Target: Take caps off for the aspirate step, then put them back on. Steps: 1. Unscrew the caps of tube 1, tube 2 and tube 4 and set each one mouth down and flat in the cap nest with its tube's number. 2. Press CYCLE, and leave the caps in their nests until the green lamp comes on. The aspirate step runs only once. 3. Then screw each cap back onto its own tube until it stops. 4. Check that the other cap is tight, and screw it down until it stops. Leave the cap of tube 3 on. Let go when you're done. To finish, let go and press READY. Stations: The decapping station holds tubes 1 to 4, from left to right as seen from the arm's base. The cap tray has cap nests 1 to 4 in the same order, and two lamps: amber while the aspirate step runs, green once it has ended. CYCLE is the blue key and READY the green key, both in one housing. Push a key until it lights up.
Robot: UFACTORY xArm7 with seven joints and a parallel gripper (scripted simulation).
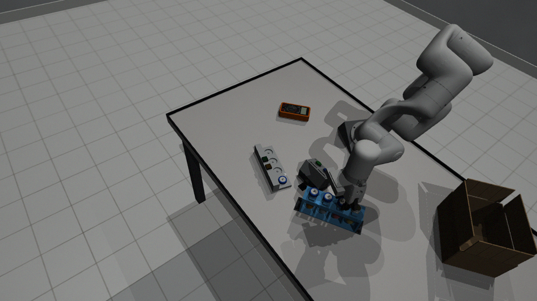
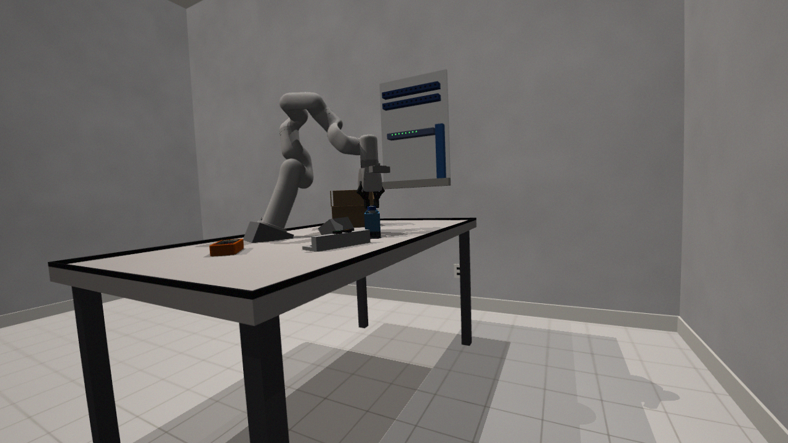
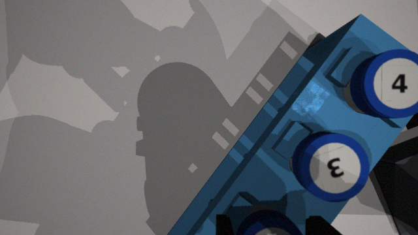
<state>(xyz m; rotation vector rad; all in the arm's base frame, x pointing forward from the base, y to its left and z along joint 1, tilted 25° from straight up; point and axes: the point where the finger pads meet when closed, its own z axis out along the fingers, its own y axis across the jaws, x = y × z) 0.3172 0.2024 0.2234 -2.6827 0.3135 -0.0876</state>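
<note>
My hand is 1 cm above the cap 2. Round my hand: cap 3: 4 cm to the right, 3 cm ahead, 2 cm below; then blue key: 17 cm to the right, 6 cm below, 5 cm behind; then cap 4: 8 cm to the right, 7 cm ahead, 2 cm below.
</note>
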